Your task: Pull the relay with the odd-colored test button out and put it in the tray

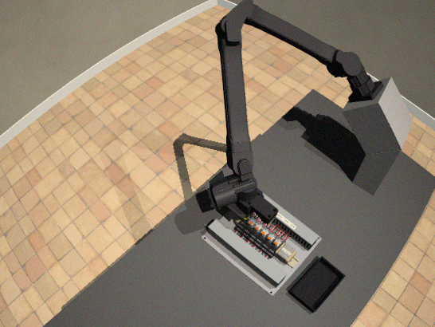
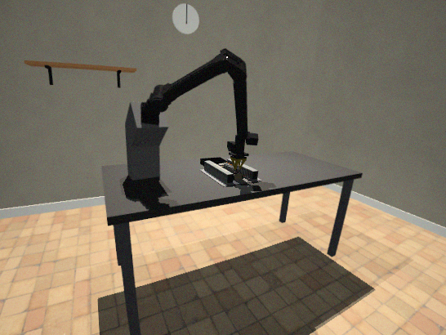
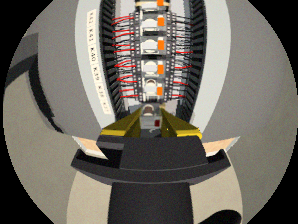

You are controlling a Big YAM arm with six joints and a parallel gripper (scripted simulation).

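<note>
Right now my hand is 1 cm short of the black tray, 34 cm to the right of it and 6 cm above it. The rest, counted from my hand: relay (right at my hand).
</note>
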